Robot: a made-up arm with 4 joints.
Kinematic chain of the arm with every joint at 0, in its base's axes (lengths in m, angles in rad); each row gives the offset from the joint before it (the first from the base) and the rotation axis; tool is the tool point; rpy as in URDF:
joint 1: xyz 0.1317 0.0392 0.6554 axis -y
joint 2: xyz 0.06 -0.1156 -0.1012 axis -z
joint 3: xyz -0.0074 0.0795 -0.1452 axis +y
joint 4: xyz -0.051 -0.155 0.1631 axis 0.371 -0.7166 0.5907
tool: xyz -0.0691 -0.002 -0.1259 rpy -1.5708 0 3.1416
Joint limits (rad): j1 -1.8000..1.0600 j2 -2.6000..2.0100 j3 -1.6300..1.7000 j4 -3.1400..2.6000
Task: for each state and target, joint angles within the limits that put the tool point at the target. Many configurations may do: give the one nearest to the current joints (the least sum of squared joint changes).
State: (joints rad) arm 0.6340 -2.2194 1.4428 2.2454
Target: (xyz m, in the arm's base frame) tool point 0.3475 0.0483 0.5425
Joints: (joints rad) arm 1.0600 -1.5359 1.6054 2.5121
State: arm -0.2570 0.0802 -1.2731 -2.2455
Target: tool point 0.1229 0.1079 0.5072
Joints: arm 0.1483 0.8410 -0.5766 -2.6246
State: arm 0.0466 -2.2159 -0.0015 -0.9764
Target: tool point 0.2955 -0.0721 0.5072
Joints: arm -0.2225 -2.6000 0.5199 -0.4814
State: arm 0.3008 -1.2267 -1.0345 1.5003
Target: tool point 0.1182 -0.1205 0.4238
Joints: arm -0.2114 -0.8761 -1.1481 1.4285
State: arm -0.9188 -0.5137 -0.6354 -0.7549
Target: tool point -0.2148 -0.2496 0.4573
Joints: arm -1.1197 -1.1751 -1.3478 -1.2023
